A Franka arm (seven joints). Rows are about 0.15 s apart.
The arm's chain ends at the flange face. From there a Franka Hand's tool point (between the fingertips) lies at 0.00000 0.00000 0.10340 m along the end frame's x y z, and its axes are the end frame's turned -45 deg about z.
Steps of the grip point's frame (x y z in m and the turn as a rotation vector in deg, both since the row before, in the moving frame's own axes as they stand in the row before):
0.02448, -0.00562, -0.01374, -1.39, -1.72, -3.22
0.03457, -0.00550, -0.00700, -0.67, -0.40, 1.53
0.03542, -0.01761, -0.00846, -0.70, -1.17, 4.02
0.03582, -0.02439, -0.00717, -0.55, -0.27, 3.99
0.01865, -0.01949, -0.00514, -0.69, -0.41, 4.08
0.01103, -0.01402, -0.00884, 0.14, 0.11, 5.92
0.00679, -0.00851, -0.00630, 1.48, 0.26, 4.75
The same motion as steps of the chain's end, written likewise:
0.01365, -0.02526, -0.01366, -2.20, -0.23, -3.22
0.02023, -0.02970, -0.00699, -0.76, 0.19, 1.53
0.01328, -0.03986, -0.00843, -1.32, -0.33, 4.02
0.00776, -0.04363, -0.00716, -0.58, 0.20, 3.99
-0.00090, -0.02838, -0.00513, -0.78, 0.20, 4.08
-0.00209, -0.01739, -0.00884, 0.18, -0.02, 5.92
0.00025, -0.00854, -0.00626, 1.23, -0.86, 4.75

